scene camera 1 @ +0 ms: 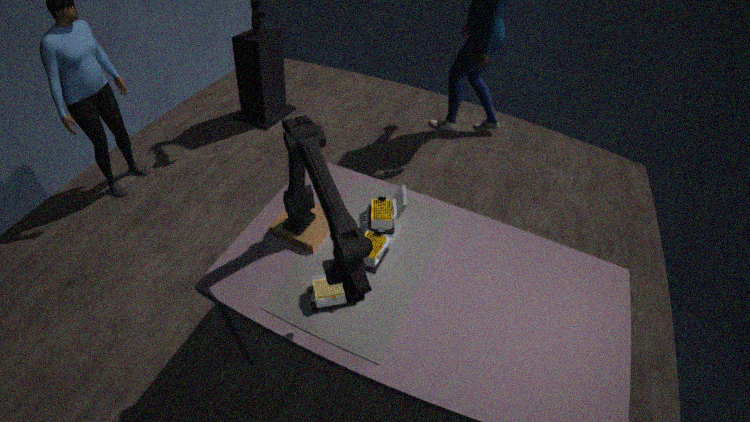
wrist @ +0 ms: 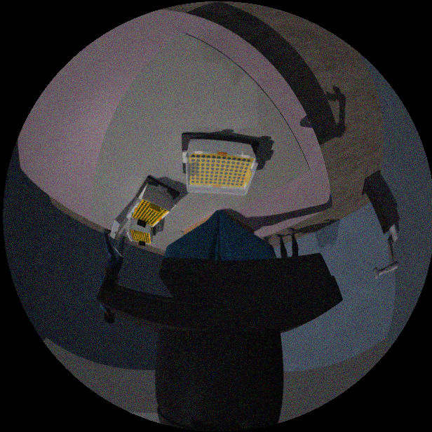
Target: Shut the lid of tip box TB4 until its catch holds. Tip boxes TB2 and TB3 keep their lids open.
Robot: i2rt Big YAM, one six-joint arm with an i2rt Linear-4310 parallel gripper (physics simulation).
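Places are measured from the arm's base along level axes (x back, y right, z up), in millimetres.
Pixels of known places: arm's base, origin of the base link: [scene camera 1: 299,222].
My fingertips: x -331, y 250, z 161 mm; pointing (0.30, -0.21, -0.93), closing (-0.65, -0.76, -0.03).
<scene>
Ahead of a thing's pixels: the offset from my fingertips to its top centre. Level surfaces: height alone.
A pale tip box with a yellow rack @[dx +61, dy -49, dz -123 mm] [scene camera 1: 329,300] [wrist: 220,170] stands nearest the gripper. Its clear lid lies down over the rack, with orange catch parts at the edge; whether the catch holds cannot be told. Two more tip boxes stand farther off: the middle one @[dx +25, dy -280, dz -126 mm] [scene camera 1: 376,247] [wrist: 151,210] and the far one @[dx +74, dy -466, dz -126 mm] [scene camera 1: 381,209] [wrist: 140,237]. Their yellow racks show uncovered and pale lid panels stand up beside them. I cannot read any labels. My gripper [scene camera 1: 360,300] [wrist: 219,215] is shut and empty, above and beside the nearest box, whose right part it hides in the scene view.
The boxes stand on a grey mat @[dz -201 mm] [scene camera 1: 414,283] [wrist: 150,100] on a pinkish table @[dz -204 mm] [scene camera 1: 524,314] [wrist: 65,115]. The arm's wooden base plate [scene camera 1: 318,233] is at the table's back left. Two people [scene camera 1: 78,62] [scene camera 1: 474,62] and a dark pedestal [scene camera 1: 259,78] stand beyond the table.
</scene>
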